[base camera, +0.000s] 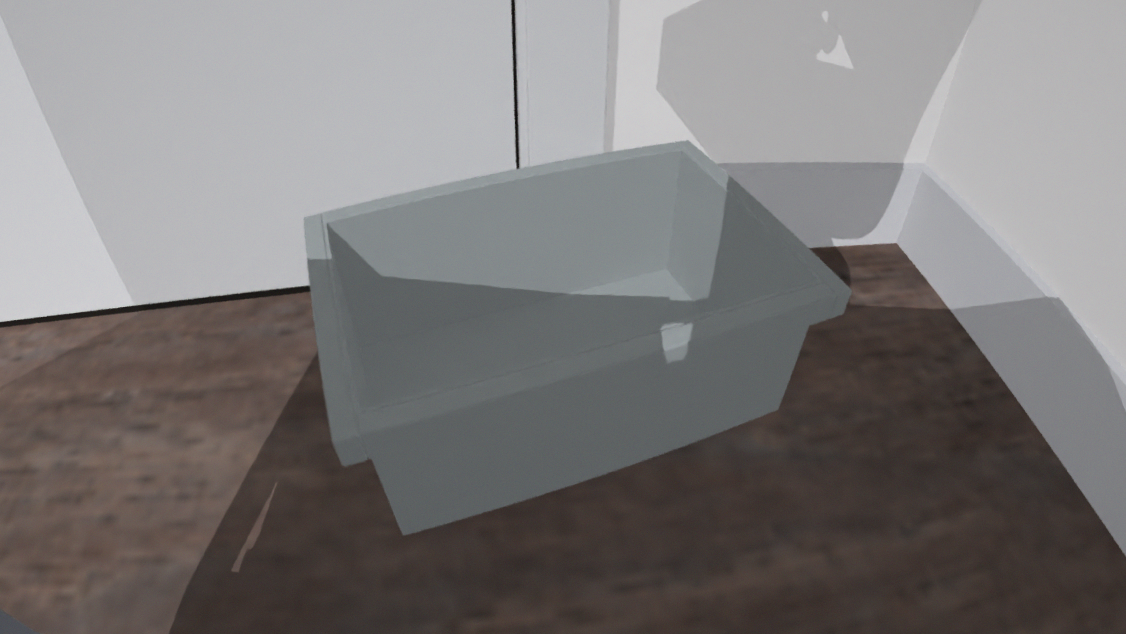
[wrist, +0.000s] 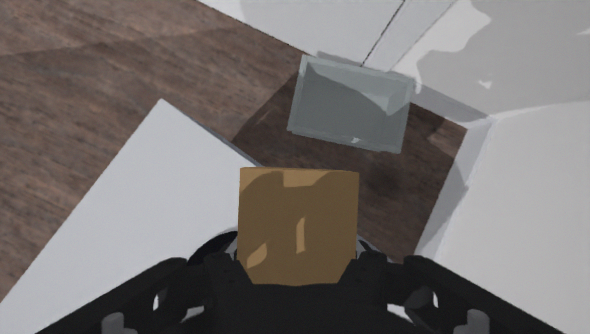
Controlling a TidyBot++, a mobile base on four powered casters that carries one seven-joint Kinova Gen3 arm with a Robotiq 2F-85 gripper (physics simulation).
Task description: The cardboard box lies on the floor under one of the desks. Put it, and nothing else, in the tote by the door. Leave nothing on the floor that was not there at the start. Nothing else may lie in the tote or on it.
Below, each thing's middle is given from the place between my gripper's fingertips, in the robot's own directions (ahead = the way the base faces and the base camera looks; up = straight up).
Now: hand 10 mm below the tan cardboard box (wrist: 296, 226) and 10 mm short of it. The rest, counted from my hand: grey tote (wrist: 333, 101) 500 mm below, 290 mm ahead, 10 mm to the left.
